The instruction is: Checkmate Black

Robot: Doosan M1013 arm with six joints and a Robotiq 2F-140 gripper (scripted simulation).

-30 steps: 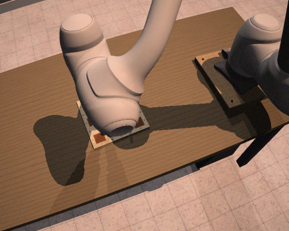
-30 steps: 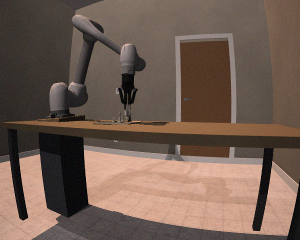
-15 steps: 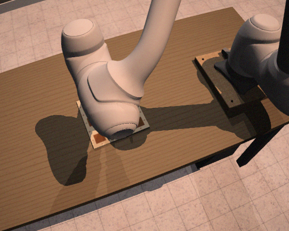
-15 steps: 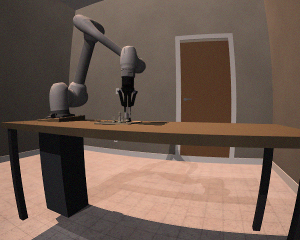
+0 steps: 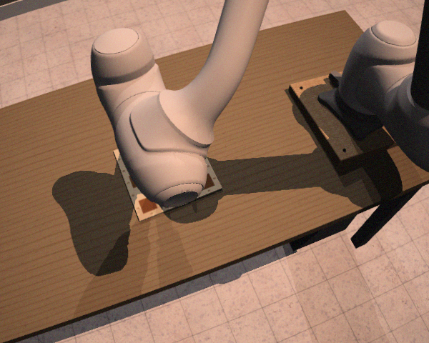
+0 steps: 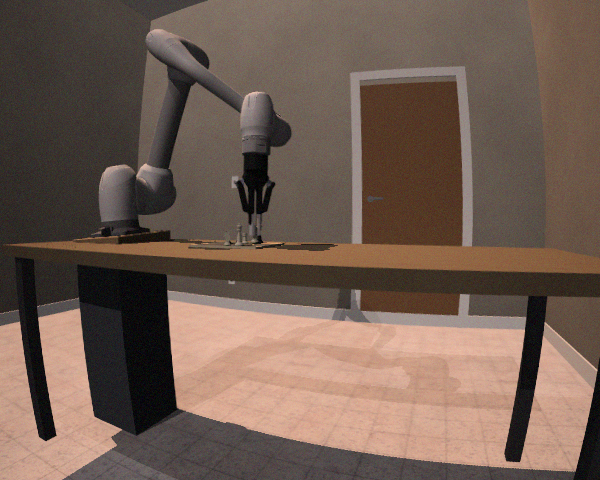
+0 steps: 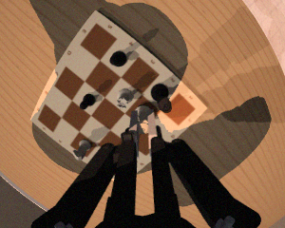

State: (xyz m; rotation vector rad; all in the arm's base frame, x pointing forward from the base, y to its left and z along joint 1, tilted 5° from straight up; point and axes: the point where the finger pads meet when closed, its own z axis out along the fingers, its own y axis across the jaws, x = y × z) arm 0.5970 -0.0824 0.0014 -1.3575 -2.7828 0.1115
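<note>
Now: hand 3 cm above the light-coloured chess piece. Round my hand: chessboard (6 cm below, 4 cm behind, 3 cm to the right).
</note>
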